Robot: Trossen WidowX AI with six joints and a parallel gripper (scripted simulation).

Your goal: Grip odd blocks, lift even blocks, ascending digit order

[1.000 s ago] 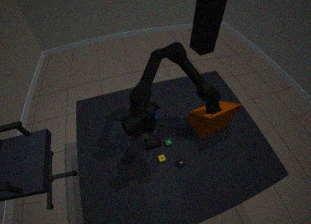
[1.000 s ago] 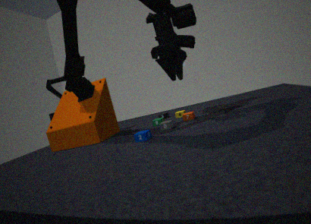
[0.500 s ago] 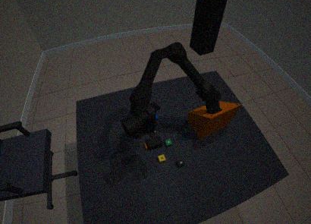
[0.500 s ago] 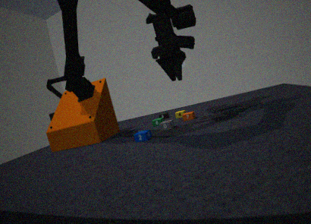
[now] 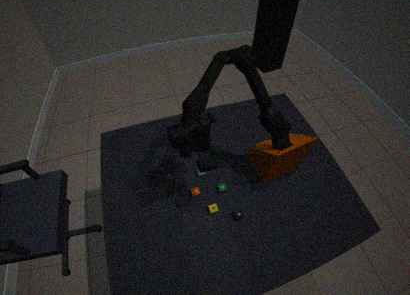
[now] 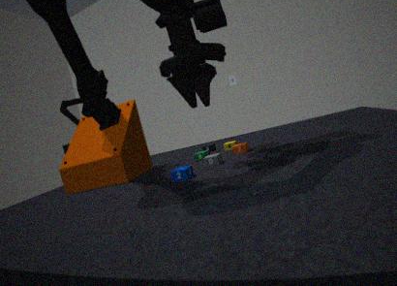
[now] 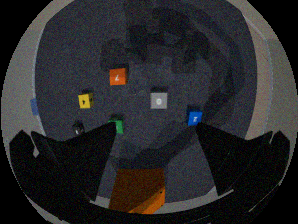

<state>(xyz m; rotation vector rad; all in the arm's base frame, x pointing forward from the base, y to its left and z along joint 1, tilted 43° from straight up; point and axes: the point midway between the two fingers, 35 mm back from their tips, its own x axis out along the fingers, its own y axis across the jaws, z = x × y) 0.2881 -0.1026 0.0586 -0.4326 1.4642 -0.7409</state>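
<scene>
The grey block is 120 mm below my gripper tip and 10 mm to the right of it. The rest, counted from my gripper tip: orange block (120 mm below, 60 mm to the left, 60 mm ahead); then blue block (120 mm below, 80 mm to the right, 60 mm behind); then green block (120 mm below, 90 mm to the left, 50 mm behind).
</scene>
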